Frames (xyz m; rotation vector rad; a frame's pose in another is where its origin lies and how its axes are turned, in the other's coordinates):
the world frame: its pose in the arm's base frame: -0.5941 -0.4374 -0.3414 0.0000 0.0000 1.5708
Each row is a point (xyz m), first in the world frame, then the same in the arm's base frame.
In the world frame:
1: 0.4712 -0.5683 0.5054
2: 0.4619 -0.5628 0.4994
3: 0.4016 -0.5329 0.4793
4: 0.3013 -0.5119 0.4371
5: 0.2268 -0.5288 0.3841
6: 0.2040 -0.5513 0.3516
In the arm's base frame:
1: -0.0258 0.0338 0.1640
2: -0.0313 0.0245 0.1580
3: -0.0612 -0.0358 0.1379
4: -0.0822 -0.1361 0.0957
5: -0.0653 -0.2106 0.0427
6: -0.0428 -0.2334 0.0102

